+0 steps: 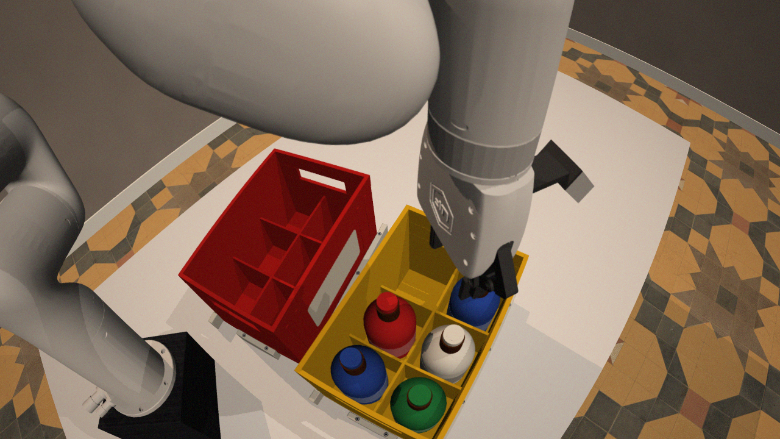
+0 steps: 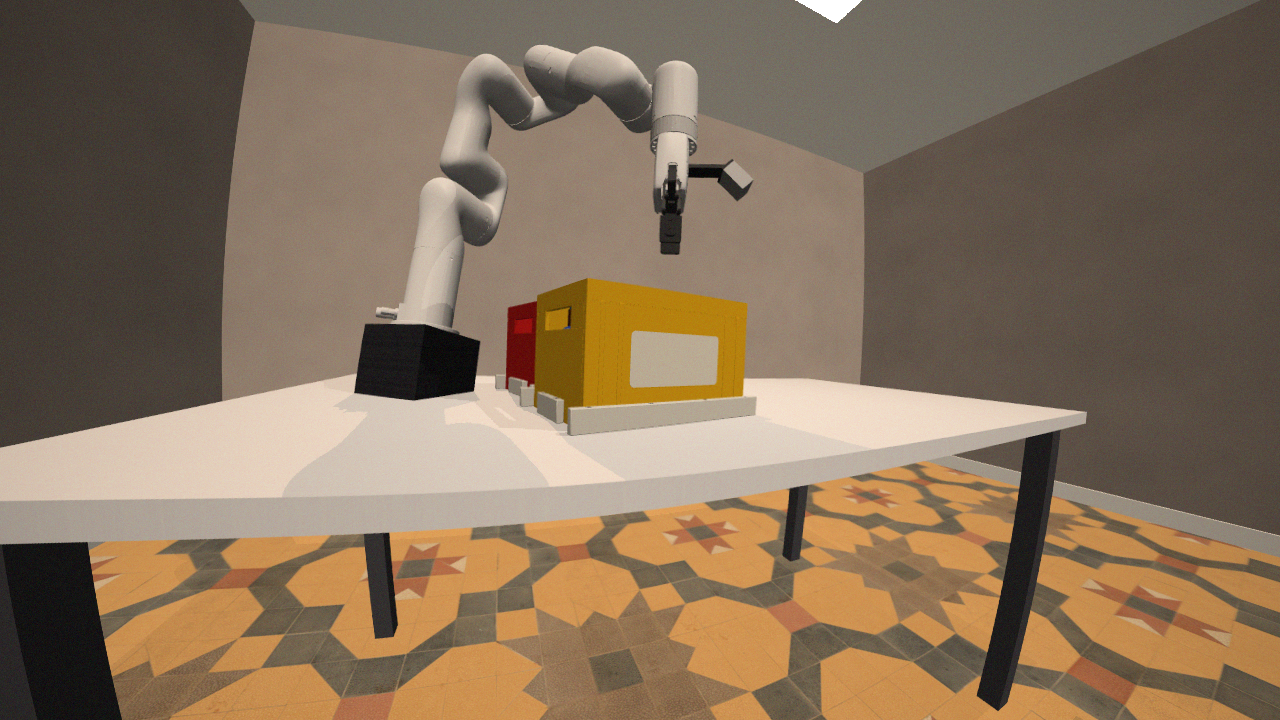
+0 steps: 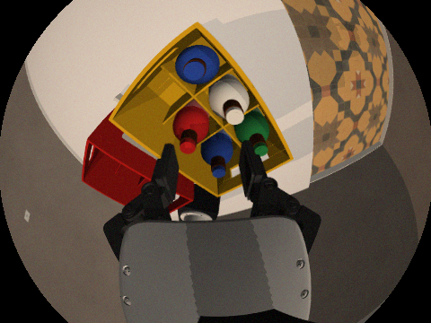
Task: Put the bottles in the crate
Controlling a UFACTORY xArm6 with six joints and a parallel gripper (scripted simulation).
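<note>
Right now my hand is 30 mm past the white bottle, 20 mm to the left of it and 180 mm above it. From my hand the other things lie so: yellow crate: 30 mm behind, 20 mm to the left, 190 mm below; green bottle: 120 mm behind, 30 mm to the right, 180 mm below; red bottle: 40 mm behind, 70 mm to the left, 180 mm below.
</note>
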